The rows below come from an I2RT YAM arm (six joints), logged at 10 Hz.
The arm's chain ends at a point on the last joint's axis. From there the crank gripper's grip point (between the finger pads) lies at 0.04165 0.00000 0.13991 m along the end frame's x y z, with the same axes.
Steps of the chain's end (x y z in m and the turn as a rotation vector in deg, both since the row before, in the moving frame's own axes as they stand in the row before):
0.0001 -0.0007 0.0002 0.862 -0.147 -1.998
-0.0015 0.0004 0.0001 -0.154 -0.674 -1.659
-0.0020 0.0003 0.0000 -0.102 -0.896 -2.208
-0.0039 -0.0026 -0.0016 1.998 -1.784 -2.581
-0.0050 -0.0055 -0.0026 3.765 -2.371 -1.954
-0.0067 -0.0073 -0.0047 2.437 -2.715 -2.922
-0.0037 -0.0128 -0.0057 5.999 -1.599 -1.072
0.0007 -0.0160 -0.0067 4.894 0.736 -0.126
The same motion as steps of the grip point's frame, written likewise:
-0.0003 -0.0043 0.0003 0.862 -0.147 -1.998
-0.0032 -0.0004 0.0006 -0.154 -0.674 -1.659
-0.0042 -0.0010 0.0006 -0.102 -0.896 -2.208
-0.0084 -0.0093 -0.0005 1.998 -1.784 -2.581
-0.0110 -0.0161 -0.0013 3.765 -2.371 -1.954
-0.0136 -0.0152 -0.0031 2.437 -2.715 -2.922
-0.0078 -0.0282 -0.0054 5.999 -1.599 -1.072
0.0025 -0.0280 -0.0078 4.894 0.736 -0.126

